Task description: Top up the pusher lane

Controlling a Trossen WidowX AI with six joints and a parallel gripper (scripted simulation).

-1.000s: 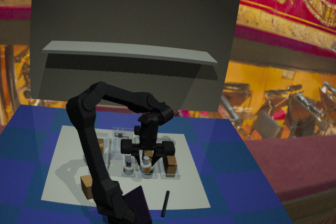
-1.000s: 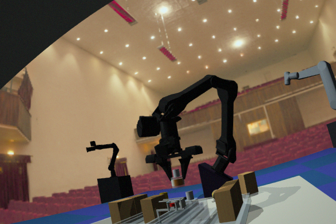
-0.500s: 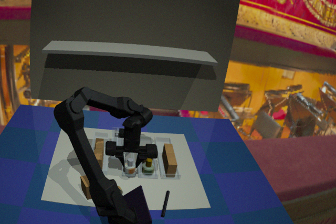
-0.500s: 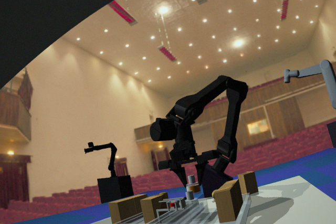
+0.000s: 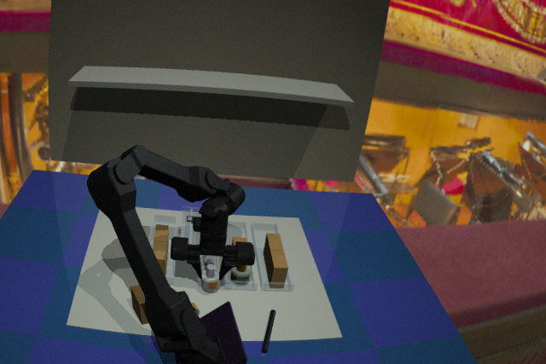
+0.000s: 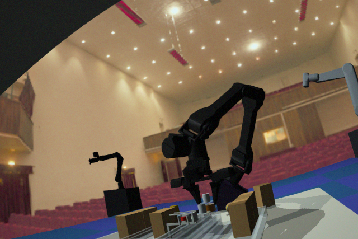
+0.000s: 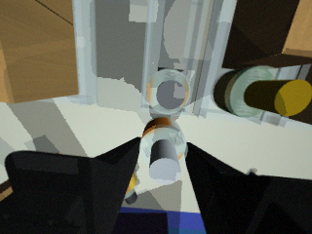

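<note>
My gripper tip is now 11 cm short of the white mat, 5 cm above it and 1 cm to the right of it. Also, from my gripper tip: box (17 cm to the left, 7 cm behind, 2 cm below); black rod (15 cm behind, 11 cm to the right, 5 cm below); red part (24 cm ahead, 2 cm above).
</note>
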